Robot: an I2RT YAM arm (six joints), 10 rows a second.
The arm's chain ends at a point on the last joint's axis. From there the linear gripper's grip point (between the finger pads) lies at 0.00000 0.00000 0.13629 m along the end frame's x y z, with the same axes.
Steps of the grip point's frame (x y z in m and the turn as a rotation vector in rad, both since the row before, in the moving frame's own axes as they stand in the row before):
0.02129, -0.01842, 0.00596, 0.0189, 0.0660, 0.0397
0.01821, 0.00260, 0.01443, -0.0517, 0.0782, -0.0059
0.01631, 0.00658, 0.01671, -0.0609, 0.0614, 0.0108
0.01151, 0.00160, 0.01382, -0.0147, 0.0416, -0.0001
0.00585, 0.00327, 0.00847, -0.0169, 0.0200, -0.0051
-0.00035, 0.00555, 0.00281, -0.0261, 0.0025, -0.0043
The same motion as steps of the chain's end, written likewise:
0.01225, -0.01603, 0.00628, 0.0189, 0.0660, 0.0397
0.00755, -0.00440, 0.01503, -0.0517, 0.0782, -0.0059
0.00800, -0.00175, 0.01722, -0.0609, 0.0614, 0.0108
0.00584, -0.00040, 0.01395, -0.0147, 0.0416, -0.0001
0.00312, 0.00097, 0.00852, -0.0169, 0.0200, -0.0051
-0.00070, 0.00199, 0.00286, -0.0261, 0.0025, -0.0043

